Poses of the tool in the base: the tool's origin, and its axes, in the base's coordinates. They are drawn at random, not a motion.
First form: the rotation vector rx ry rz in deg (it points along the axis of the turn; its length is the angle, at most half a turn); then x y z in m.
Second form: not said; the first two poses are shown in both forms.
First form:
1: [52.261 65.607 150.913 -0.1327 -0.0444 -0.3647]
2: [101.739 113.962 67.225 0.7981 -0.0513 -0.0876]
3: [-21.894 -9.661 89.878 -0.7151 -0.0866 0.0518]
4: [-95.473 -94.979 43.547 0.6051 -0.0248 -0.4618]
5: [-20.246 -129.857 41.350 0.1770 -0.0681 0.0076]
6: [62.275 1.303 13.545 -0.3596 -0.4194 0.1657]
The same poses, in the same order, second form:
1: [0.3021 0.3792 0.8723 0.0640 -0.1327 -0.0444 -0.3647]
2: [0.6056 0.6783 0.4001 0.1140 0.7981 -0.0513 -0.0876]
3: [-0.1708 -0.0754 0.7010 0.6883 -0.7151 -0.0866 0.0518]
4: [-0.6369 -0.6336 0.2905 0.3294 0.6051 -0.0248 -0.4618]
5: [-0.1371 -0.8793 0.2800 0.3602 0.1770 -0.0681 0.0076]
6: [0.5159 0.0108 0.1122 0.8492 -0.3596 -0.4194 0.1657]
